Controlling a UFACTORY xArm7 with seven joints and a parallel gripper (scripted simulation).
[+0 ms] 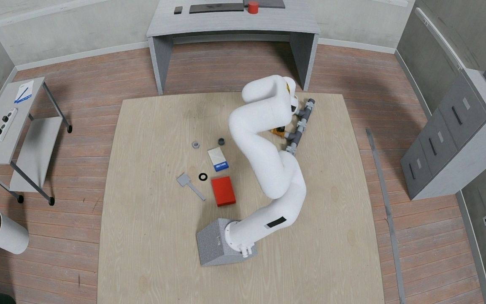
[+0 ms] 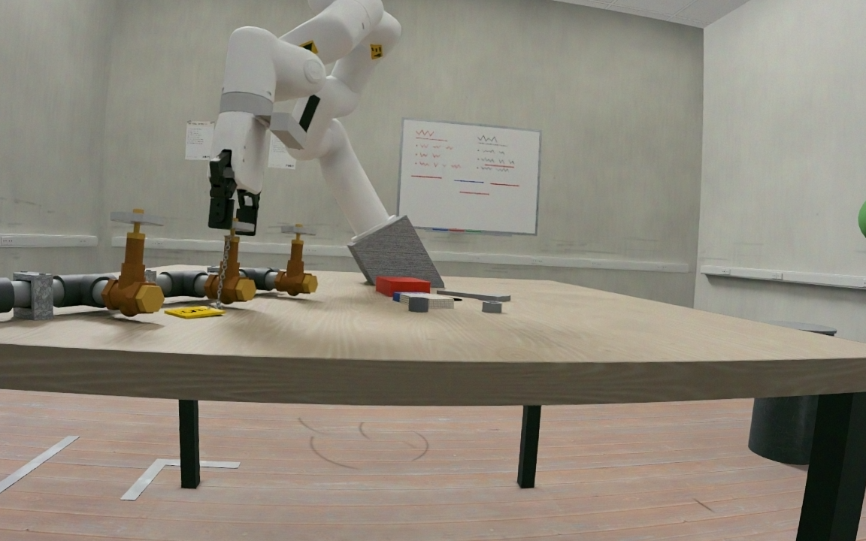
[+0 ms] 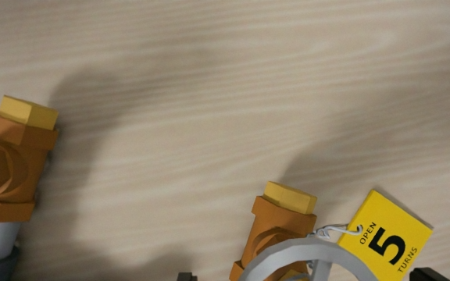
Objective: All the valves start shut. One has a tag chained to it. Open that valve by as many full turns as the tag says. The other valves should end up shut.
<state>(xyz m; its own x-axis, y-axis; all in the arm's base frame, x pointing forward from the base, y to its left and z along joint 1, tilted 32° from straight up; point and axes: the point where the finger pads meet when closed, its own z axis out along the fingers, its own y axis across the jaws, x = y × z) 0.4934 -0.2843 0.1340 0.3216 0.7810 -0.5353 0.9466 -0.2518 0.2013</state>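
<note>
Right now my hand is 110 mm above the yellow tag, 80 mm short of it and 30 mm to the left of it. The rest, counted from my hand: blue-and-white box: 310 mm to the left, 110 mm below, 70 mm behind; red block: 320 mm to the left, 240 mm behind, 100 mm below; grey nut: 400 mm to the left, 110 mm below, 30 mm ahead.
</note>
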